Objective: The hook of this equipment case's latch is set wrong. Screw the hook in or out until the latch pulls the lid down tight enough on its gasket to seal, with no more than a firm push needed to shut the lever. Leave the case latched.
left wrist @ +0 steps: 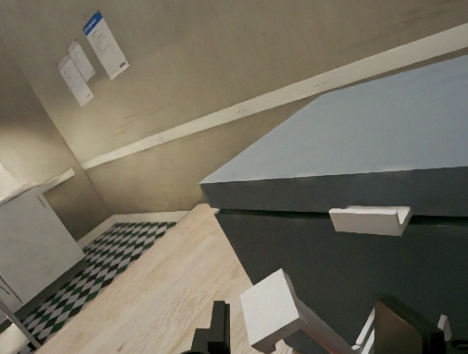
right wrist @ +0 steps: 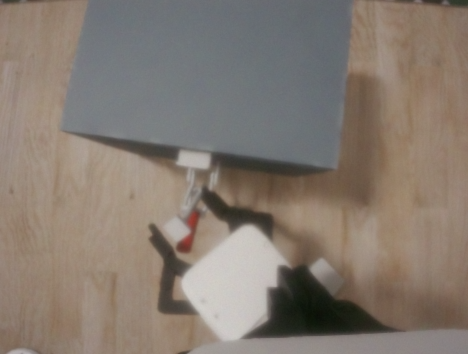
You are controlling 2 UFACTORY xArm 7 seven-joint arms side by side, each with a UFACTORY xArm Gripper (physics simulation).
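The equipment case has a blue-grey lid, with a thin dark seam beneath it. A white catch sits on the lid's front edge. The latch's white hook block is swung out from the case, apart from the catch. The red lever also points away from the case. My left gripper is open, its fingers on either side of the hook block, with gaps visible. My right gripper is shut, its dark fingertips together beside the left gripper's white housing; its view is blurred.
The case stands on a wooden table. The left gripper's white housing fills the space in front of the latch, close to the right gripper. A wall with posted papers, a white cabinet and a checkered floor lie beyond.
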